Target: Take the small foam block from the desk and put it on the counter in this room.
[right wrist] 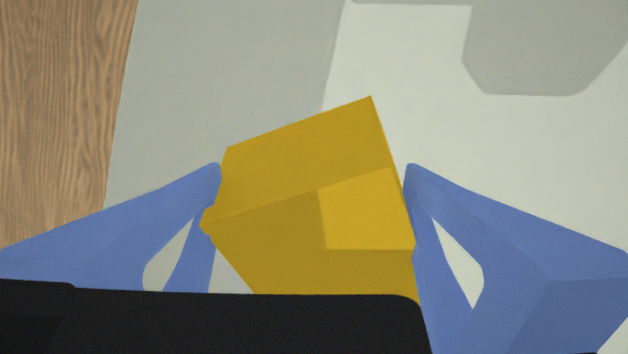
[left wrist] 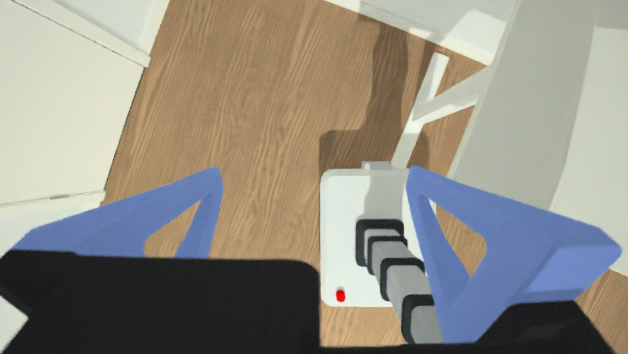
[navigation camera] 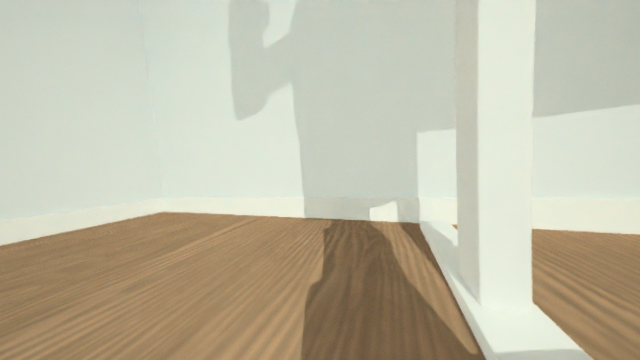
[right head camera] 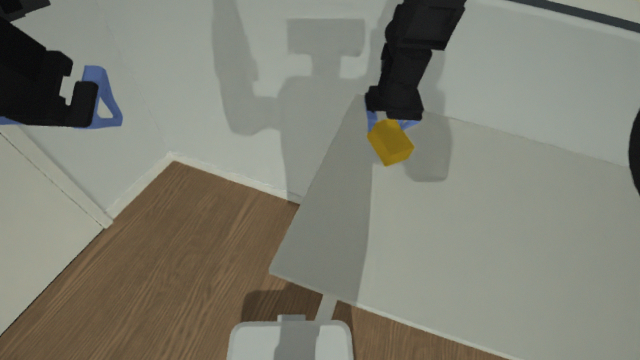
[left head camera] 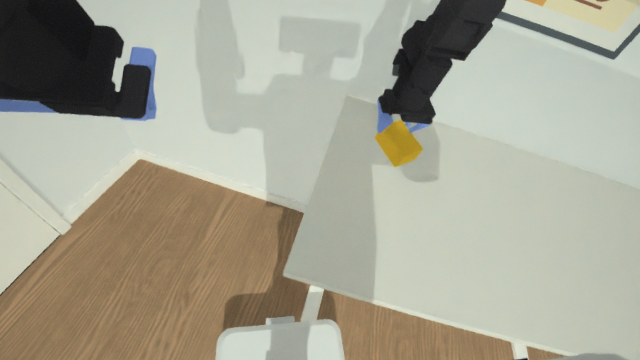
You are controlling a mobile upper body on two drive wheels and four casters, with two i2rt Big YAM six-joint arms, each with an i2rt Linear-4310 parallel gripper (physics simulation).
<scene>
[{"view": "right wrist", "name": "my right gripper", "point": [313,178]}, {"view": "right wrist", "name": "yellow foam block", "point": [316,207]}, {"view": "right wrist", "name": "white desk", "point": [519,108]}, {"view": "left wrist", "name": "my left gripper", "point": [314,176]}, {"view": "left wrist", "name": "white desk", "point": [541,133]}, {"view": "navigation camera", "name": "white desk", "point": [487,263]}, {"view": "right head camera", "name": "my left gripper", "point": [84,119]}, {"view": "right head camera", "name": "my right gripper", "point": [383,130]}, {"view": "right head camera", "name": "yellow foam block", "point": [392,145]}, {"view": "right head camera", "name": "white desk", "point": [483,237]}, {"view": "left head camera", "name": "my left gripper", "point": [108,109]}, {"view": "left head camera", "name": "my right gripper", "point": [391,132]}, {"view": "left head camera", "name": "yellow foam block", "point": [400,146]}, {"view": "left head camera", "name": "white desk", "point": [473,233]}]
</scene>
